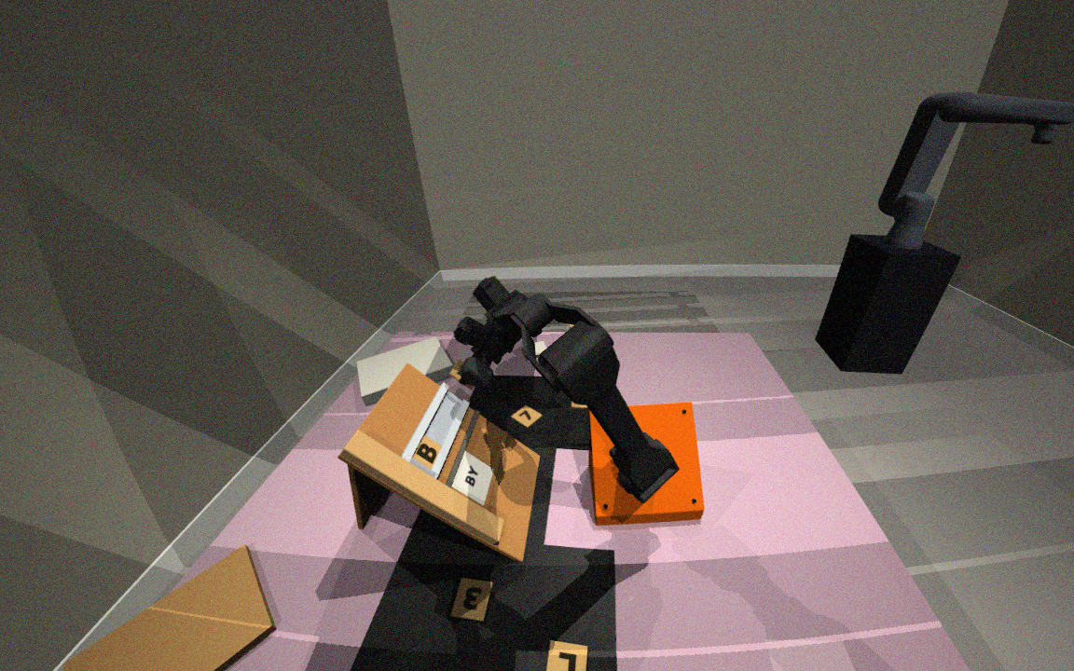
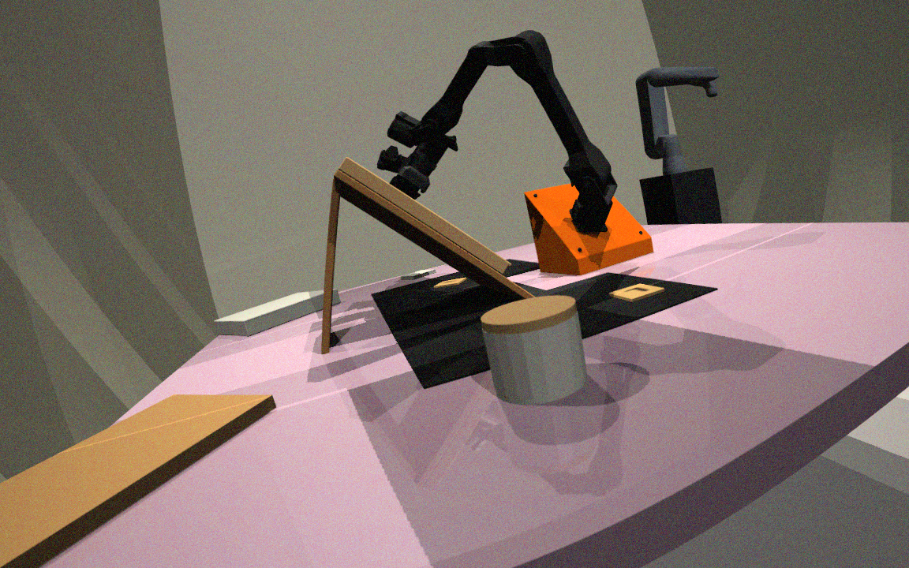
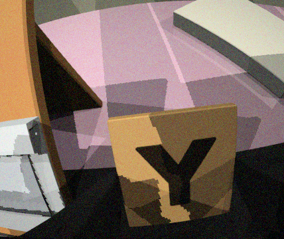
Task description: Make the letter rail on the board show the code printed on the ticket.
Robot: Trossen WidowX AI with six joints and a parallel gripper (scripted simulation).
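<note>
The b tile is 2 cm behind my gripper tip and 22 cm to the left of it. The rest, counted from my gripper tip: y tile (right at my gripper tip); white ticket (8 cm behind, 20 cm to the left, 7 cm below); 7 tile (11 cm behind, 7 cm to the right, 17 cm below).
</note>
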